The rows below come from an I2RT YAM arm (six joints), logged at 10 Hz.
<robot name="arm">
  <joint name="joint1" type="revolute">
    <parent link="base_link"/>
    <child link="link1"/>
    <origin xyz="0 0 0.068" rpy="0 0 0"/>
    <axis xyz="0 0 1"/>
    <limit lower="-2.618" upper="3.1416"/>
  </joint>
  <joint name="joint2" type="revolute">
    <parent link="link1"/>
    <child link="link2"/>
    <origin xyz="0.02 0.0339 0.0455" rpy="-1.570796 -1.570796 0"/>
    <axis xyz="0 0 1"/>
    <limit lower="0" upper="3.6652"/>
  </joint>
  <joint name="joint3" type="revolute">
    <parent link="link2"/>
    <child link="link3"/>
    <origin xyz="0 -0.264 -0.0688" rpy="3.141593 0 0"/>
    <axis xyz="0 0 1"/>
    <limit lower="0" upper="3.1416"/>
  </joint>
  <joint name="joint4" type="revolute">
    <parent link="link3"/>
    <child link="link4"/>
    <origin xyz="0.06 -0.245 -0.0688" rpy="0 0 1.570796"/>
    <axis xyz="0 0 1"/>
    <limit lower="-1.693" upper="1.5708"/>
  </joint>
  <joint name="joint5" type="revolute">
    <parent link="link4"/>
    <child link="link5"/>
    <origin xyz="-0.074 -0.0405 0.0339" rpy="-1.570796 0 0"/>
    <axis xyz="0 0 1"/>
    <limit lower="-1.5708" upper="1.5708"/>
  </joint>
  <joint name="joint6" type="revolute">
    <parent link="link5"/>
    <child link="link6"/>
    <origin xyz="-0.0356 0 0.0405" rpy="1.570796 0 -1.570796"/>
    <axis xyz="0 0 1"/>
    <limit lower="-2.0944" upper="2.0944"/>
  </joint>
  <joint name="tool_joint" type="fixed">
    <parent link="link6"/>
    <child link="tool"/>
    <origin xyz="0 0 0" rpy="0 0 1.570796"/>
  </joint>
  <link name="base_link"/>
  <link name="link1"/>
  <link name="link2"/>
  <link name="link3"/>
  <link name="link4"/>
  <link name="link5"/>
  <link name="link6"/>
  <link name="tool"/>
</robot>
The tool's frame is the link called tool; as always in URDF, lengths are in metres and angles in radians.
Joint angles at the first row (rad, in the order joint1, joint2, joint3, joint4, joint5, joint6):
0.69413, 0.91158, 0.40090, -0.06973, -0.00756, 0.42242
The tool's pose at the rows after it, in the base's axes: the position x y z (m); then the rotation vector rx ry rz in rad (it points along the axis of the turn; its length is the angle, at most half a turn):
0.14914 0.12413 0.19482 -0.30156 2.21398 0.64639
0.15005 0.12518 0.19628 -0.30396 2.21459 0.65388
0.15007 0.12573 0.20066 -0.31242 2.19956 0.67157
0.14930 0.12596 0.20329 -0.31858 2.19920 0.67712
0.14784 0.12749 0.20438 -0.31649 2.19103 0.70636
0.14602 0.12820 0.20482 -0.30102 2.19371 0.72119
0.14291 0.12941 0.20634 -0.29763 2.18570 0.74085
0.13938 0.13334 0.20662 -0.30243 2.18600 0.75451
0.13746 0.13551 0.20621 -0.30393 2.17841 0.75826
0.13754 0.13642 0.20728 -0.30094 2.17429 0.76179
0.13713 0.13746 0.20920 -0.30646 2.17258 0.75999
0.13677 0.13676 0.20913 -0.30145 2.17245 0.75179
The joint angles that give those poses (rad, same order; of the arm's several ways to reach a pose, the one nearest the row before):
0.69181, 0.91933, 0.40724, -0.07669, -0.01264, 0.42782
0.69183, 0.92500, 0.41490, -0.07792, -0.01893, 0.42916
0.69184, 0.91682, 0.42395, -0.07896, -0.03044, 0.42626
0.69452, 0.91017, 0.43215, -0.09311, -0.03450, 0.42564
0.70365, 0.90495, 0.42950, -0.08162, -0.04372, 0.44102
0.71320, 0.89825, 0.42788, -0.08354, -0.03991, 0.46270
0.72925, 0.88448, 0.42493, -0.08210, -0.03584, 0.47884
0.75928, 0.88402, 0.42491, -0.07981, -0.02153, 0.49654
0.77692, 0.88378, 0.42031, -0.06797, -0.00723, 0.50381
0.78060, 0.88553, 0.42336, -0.06444, -0.00384, 0.50774
0.78674, 0.88556, 0.43102, -0.07168, 0.00078, 0.50603
0.78697, 0.88145, 0.42991, -0.07595, 0.00875, 0.50618

